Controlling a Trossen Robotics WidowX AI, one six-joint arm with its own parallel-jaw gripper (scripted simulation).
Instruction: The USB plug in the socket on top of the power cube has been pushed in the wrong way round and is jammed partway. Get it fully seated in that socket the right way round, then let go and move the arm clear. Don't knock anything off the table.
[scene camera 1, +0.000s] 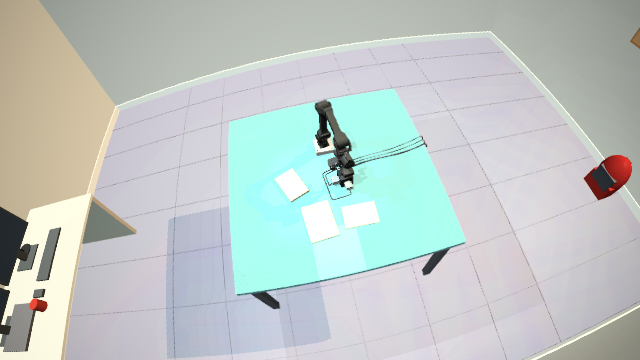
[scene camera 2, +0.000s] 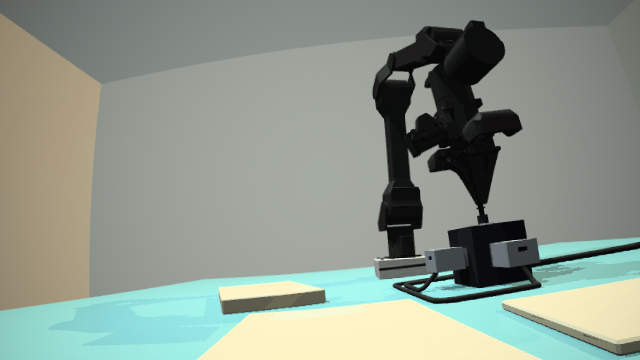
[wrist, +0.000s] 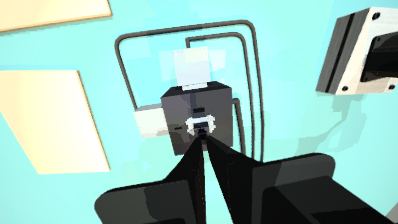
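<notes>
My gripper is visible to me, and it shows in the wrist view too. I also see a cream pad and a black power cube.
</notes>
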